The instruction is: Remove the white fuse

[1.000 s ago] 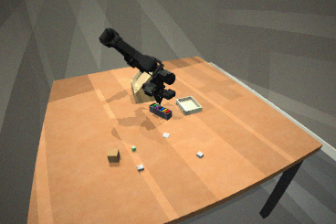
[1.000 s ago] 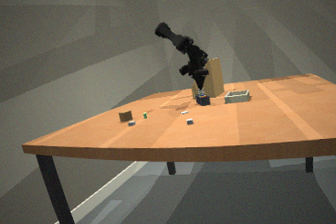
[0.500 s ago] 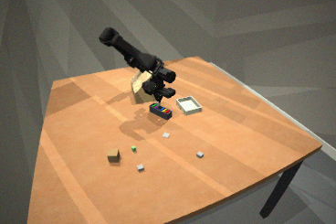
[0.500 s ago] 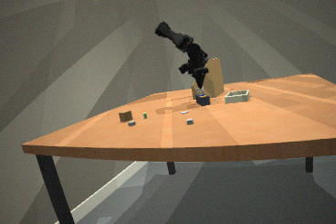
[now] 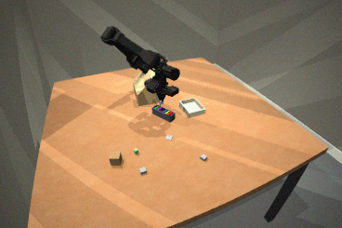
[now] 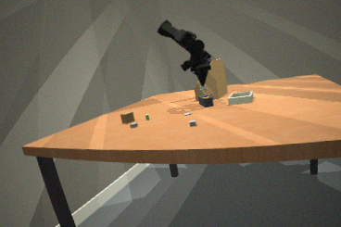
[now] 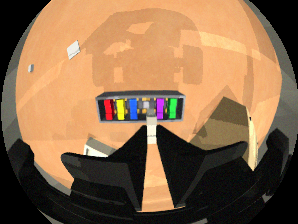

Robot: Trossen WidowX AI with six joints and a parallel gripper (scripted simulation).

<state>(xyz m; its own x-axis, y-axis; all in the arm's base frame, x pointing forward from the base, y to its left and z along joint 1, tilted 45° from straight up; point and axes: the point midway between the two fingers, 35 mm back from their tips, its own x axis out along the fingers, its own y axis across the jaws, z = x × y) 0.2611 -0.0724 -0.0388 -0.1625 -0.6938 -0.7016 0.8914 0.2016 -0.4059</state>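
Now: gripper tip 18 cm to the right of the white tray, 9 cm above it and 2 cm short of it. The rest, counted from my gripper tip: small green cube 22 cm to the right, 21 cm ahead, 8 cm below; white fuse 1 cm below; brown cube 31 cm to the right, 22 cm ahead, 7 cm below.
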